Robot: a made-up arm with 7 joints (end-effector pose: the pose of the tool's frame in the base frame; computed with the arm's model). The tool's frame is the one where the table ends.
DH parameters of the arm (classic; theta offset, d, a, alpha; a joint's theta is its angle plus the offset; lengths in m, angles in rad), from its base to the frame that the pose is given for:
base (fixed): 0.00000 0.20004 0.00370 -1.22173
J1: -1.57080 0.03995 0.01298 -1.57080
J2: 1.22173 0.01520 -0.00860 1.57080
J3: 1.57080 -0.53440 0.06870 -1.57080
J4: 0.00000 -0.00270 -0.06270 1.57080
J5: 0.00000 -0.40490 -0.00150 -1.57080
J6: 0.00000 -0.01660 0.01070 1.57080
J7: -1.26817 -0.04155 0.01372 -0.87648
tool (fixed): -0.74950 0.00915 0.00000 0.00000
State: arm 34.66 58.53 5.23 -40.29 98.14 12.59 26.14
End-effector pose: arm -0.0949 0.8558 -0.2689 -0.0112 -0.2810 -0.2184 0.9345
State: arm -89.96 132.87 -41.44 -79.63 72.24 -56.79 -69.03
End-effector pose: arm 0.0165 0.5624 0.8146 0.9212 0.3492 0.0175 0.1707
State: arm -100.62 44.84 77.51 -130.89 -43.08 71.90 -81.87
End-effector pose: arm 0.0890 0.5140 0.5269 0.2862 -0.0167 -0.3200 0.9030
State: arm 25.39 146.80 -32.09 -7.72 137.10 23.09 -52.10
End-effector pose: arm 0.3428 0.6247 0.9344 0.3396 0.5585 -0.4315 0.6217
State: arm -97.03 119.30 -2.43 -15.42 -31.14 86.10 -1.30
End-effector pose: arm -0.1744 0.9184 0.6114 -0.0935 0.0084 -0.0436 0.9946
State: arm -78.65 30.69 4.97 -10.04 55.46 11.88 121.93
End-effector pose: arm 0.9529 0.2532 0.2014 -0.3356 -0.8561 0.1541 0.3615
